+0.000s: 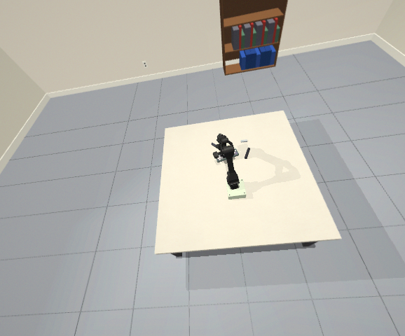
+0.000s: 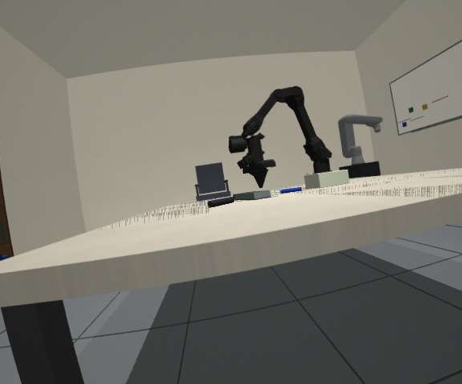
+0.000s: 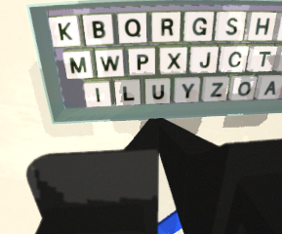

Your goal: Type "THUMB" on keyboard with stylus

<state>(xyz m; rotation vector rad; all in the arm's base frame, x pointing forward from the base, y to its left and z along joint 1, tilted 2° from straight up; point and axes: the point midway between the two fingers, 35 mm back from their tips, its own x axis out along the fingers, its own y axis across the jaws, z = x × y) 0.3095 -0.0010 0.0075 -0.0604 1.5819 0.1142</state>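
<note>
Right now my gripper tip is 120 mm past the blue stylus, 40 mm to the left of it and 30 mm above it. Round my gripper tip: white pen (160 mm ahead, 70 mm to the right, 30 mm below); then small grey block (160 mm ahead, 240 mm to the right, 30 mm below); then grey stylus tip (90 mm behind, 60 mm to the right, 30 mm below).
</note>
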